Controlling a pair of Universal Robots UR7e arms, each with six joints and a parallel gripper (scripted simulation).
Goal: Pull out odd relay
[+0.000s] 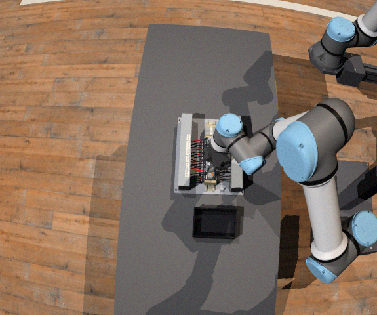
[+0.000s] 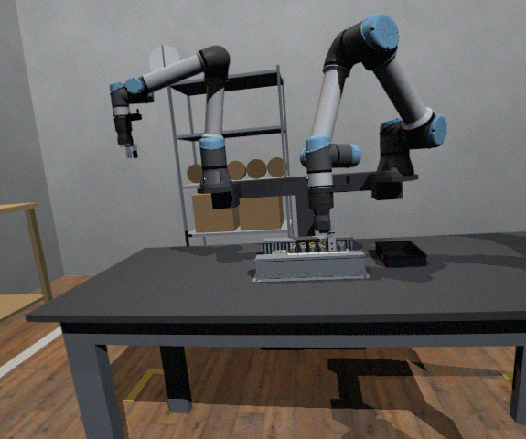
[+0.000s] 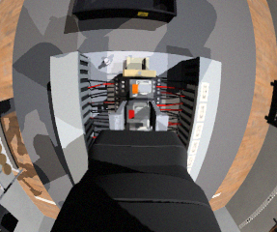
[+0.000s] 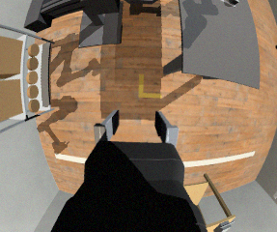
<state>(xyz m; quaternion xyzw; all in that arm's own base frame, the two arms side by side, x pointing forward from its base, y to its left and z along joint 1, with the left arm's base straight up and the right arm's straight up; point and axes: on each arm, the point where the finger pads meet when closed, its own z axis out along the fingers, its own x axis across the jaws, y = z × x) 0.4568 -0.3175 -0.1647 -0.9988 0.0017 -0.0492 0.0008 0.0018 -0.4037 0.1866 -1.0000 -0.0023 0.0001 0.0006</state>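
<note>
The red-button relay lies 10 mm below my left hand. Round my left hand: relay panel (10 mm ahead, 70 mm to the right, 30 mm below); black parts tray (30 mm behind, 210 mm to the left, 40 mm below); orange-button relay (30 mm to the left, 10 mm below).
</note>
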